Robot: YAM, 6 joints.
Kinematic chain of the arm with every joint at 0, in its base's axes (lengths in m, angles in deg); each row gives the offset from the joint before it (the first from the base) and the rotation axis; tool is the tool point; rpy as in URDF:
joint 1: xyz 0 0 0.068 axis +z
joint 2: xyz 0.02 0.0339 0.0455 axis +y
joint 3: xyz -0.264 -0.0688 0 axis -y
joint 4: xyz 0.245 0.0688 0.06 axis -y
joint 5: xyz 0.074 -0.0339 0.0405 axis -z
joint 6: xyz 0.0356 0 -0.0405 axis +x
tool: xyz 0 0 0 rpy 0 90 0
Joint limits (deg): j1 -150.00..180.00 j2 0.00..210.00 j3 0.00..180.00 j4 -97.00..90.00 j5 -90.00..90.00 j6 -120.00..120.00
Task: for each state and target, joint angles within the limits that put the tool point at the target. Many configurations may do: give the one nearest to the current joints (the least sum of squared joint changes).
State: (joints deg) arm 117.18 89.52 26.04 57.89 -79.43 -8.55
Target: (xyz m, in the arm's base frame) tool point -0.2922 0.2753 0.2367
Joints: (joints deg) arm 131.86 109.10 61.66 56.68 -72.25 -8.55
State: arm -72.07 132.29 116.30 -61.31 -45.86 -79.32
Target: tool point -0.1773 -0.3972 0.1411
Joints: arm -117.24 133.31 104.64 -67.37 -42.74 -79.32
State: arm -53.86 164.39 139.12 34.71 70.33 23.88
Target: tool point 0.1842 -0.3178 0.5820
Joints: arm -54.45 129.79 163.12 53.12 78.63 23.88
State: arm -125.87 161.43 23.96 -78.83 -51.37 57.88
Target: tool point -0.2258 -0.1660 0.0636
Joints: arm -149.63 130.13 66.50 -77.86 -54.71 57.88
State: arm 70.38 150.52 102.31 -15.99 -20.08 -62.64
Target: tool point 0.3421 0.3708 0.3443
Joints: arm 45.98 120.35 115.34 -14.16 -19.14 -62.64
